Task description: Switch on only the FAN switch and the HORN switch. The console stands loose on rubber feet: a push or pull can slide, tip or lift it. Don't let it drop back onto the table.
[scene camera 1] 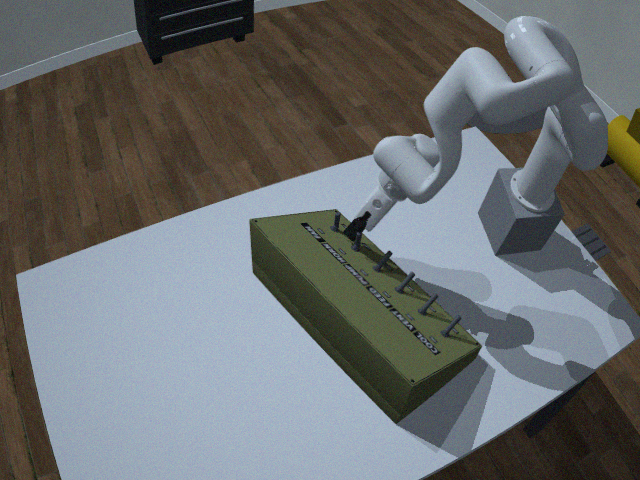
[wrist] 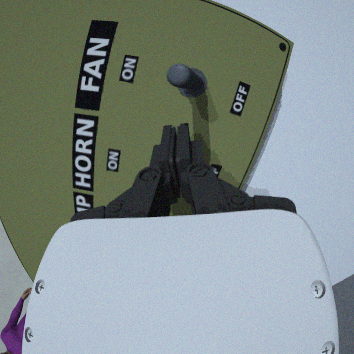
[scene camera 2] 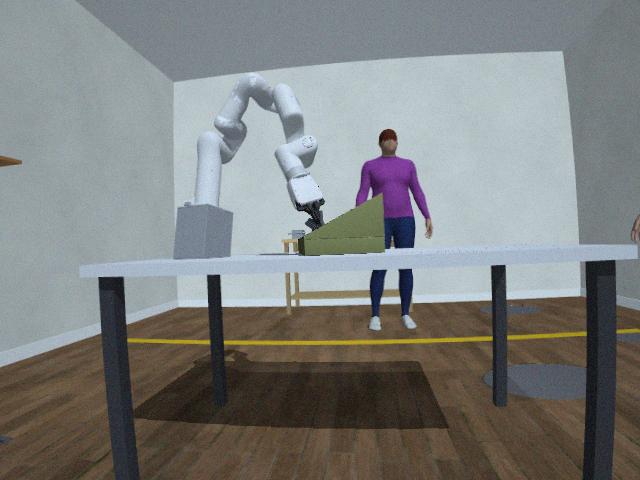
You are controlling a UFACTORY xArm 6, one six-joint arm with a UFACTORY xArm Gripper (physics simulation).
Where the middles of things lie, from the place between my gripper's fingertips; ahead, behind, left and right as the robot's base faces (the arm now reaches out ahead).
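With the fan lever (wrist: 179,75) as my reference, my hand is 10 mm below it and 40 mm to the left of it. The olive console (scene camera 1: 399,355) is 60 mm ahead of my hand, 20 mm below it and 140 mm to the left of it.
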